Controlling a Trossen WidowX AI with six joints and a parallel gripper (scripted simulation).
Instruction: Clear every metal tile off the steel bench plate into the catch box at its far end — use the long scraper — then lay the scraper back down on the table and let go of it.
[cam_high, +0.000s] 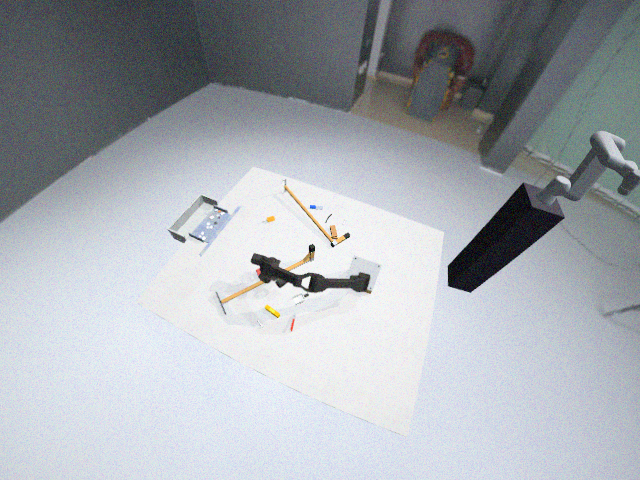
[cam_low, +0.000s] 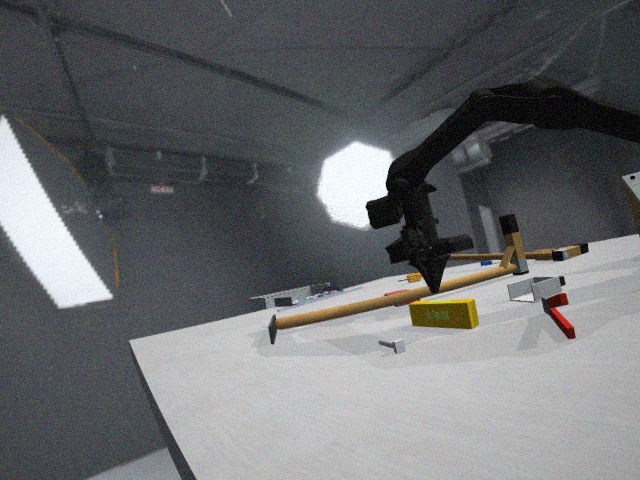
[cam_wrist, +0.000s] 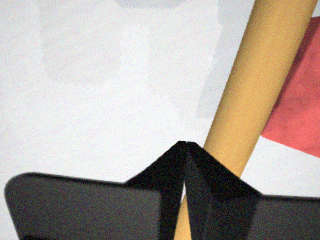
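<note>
Now: the long scraper 50 mm above my gripper tip, 30 mm ahead of it and 10 mm to the left of it. The rest, counted from my gripper tip: metal bracket (190 mm behind, 50 mm to the left, 10 mm below); yellow block (190 mm to the left, 60 mm behind, 10 mm above); red block (80 mm ahead, 10 mm to the right).
</note>
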